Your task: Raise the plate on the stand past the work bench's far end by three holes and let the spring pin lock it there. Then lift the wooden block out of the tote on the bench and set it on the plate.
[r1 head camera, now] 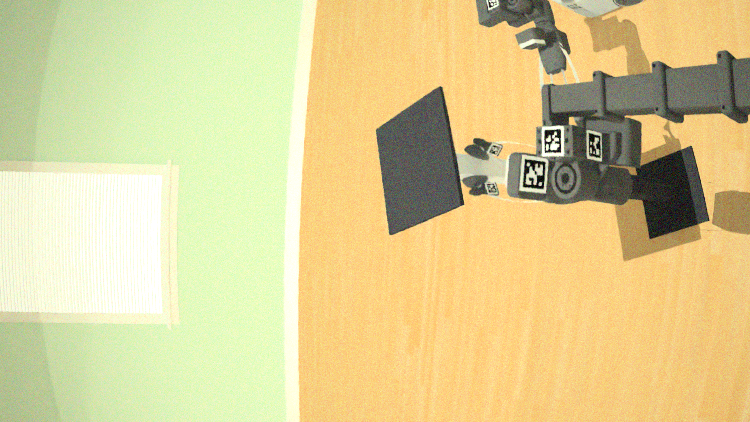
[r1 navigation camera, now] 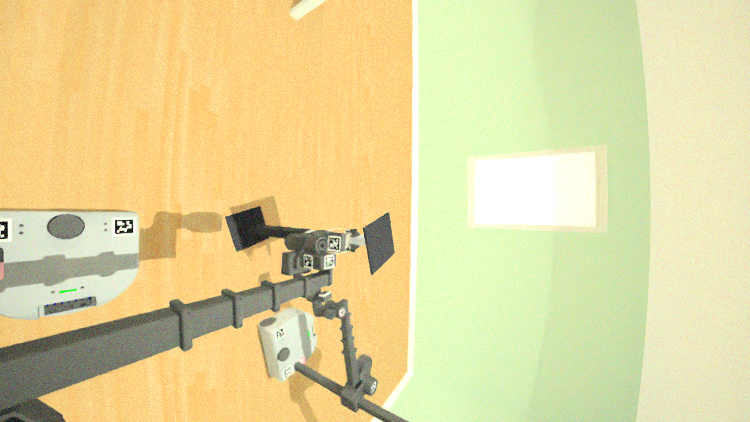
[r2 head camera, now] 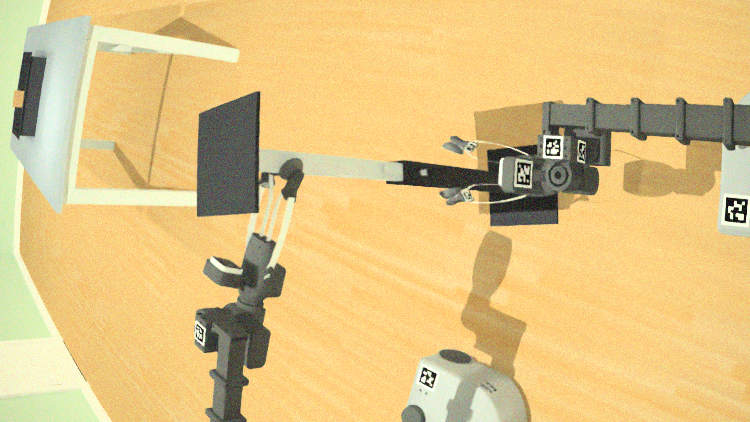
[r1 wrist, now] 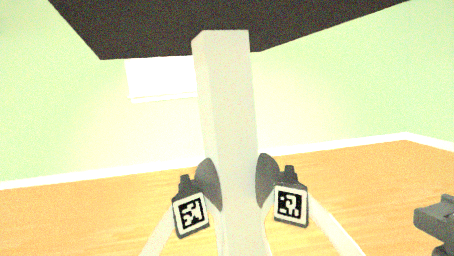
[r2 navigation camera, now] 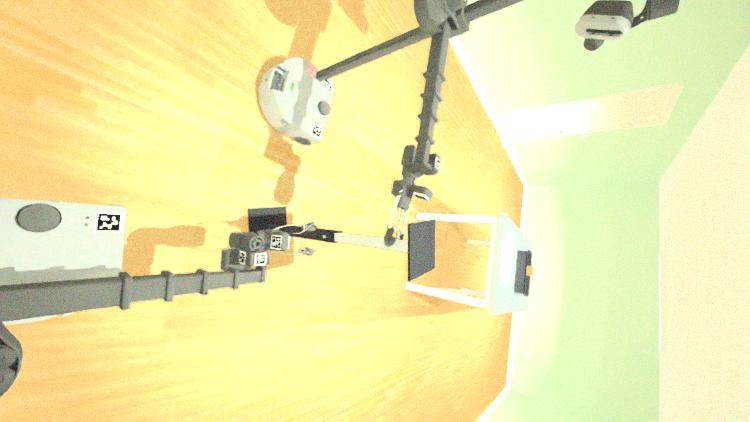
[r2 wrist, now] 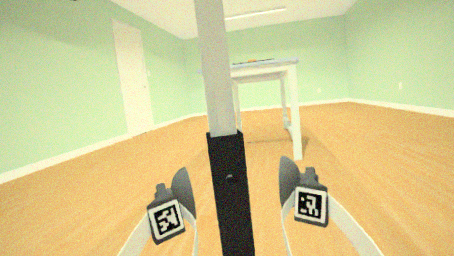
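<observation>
The dark plate (r1 head camera: 419,162) (r1 navigation camera: 378,243) (r2 head camera: 228,157) (r2 navigation camera: 421,250) tops the stand's pale post (r1 wrist: 232,100) (r2 head camera: 346,167) (r2 wrist: 215,65). The post rises from a black sleeve (r2 head camera: 440,174) (r2 wrist: 230,215) with a small pin (r2 head camera: 423,172) (r2 wrist: 230,177). My r1 gripper (r1 head camera: 476,165) (r1 wrist: 238,181) is shut on the post below the plate. My r2 gripper (r2 head camera: 457,170) (r2 wrist: 235,182) is open, its fingers apart on either side of the sleeve, below the pin. The orange wooden block (r2 head camera: 17,98) (r2 navigation camera: 529,270) shows at the dark tote (r2 head camera: 34,97) (r2 navigation camera: 520,272) on the bench (r2 head camera: 57,104) (r2 navigation camera: 506,267).
The stand's black base (r1 head camera: 676,194) (r2 head camera: 524,212) is on the floor below the r2 wrist. The r1 mobile base (r2 head camera: 461,393) (r2 navigation camera: 293,99) stands to one side of the stand. The r1 arm (r2 head camera: 229,367) (r2 navigation camera: 432,94) reaches across to the post. The bench legs stand beyond the plate.
</observation>
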